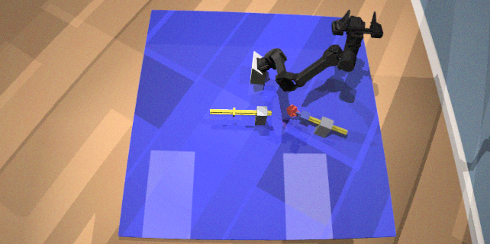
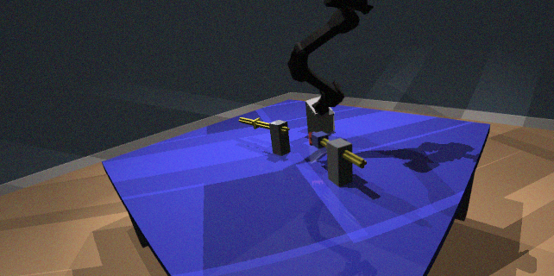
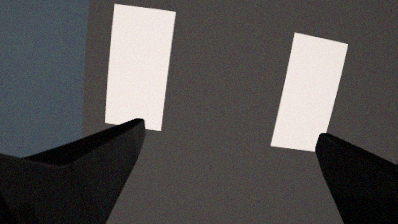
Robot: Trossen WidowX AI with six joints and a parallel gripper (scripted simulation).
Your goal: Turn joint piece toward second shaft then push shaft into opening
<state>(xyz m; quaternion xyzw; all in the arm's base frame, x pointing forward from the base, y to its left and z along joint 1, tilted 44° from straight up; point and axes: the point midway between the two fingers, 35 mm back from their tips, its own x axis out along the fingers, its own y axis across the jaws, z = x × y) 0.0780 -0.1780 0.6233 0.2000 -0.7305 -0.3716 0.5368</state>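
The red square joint piece lies 630 mm below my gripper tip, 150 mm to the right of it and 110 mm ahead of it.
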